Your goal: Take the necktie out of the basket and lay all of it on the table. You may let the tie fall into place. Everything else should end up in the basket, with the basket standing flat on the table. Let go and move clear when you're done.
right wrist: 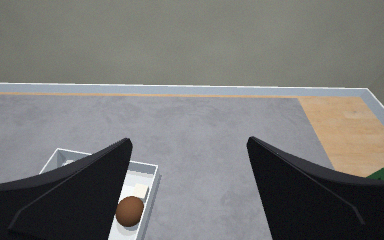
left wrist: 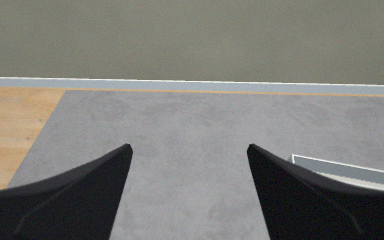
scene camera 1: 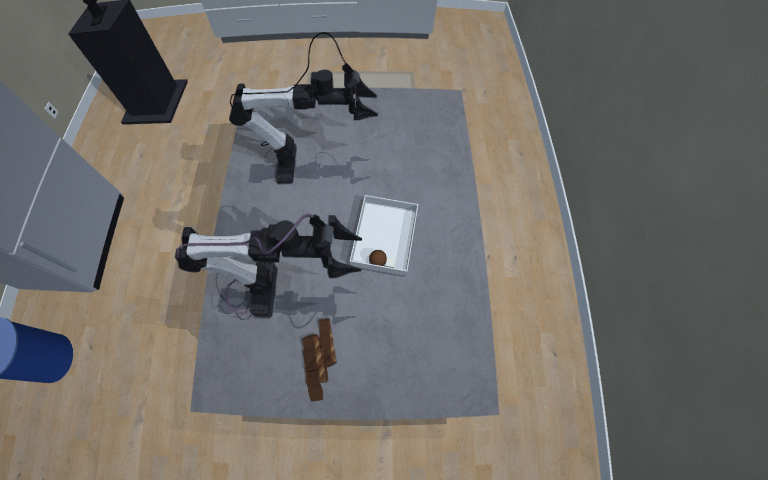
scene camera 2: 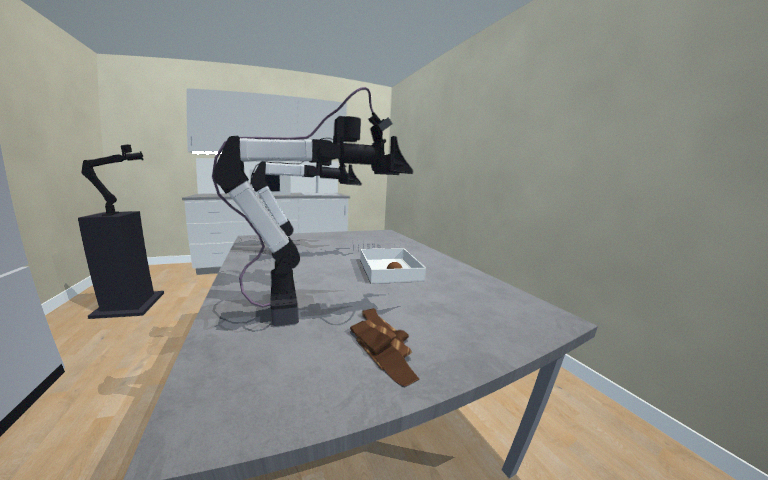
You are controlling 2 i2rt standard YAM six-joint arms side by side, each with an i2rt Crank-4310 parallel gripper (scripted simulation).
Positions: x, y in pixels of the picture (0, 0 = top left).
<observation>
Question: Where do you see a brown necktie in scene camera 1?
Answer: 319, 353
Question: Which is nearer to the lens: the white basket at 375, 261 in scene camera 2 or the brown necktie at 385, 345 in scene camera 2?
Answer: The brown necktie.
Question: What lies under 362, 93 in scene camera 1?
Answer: My left gripper.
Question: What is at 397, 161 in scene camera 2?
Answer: My right gripper.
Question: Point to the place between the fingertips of my right gripper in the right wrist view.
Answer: At 189, 140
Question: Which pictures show my right gripper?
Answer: The right wrist view, scene camera 1 and scene camera 2 only.
</observation>
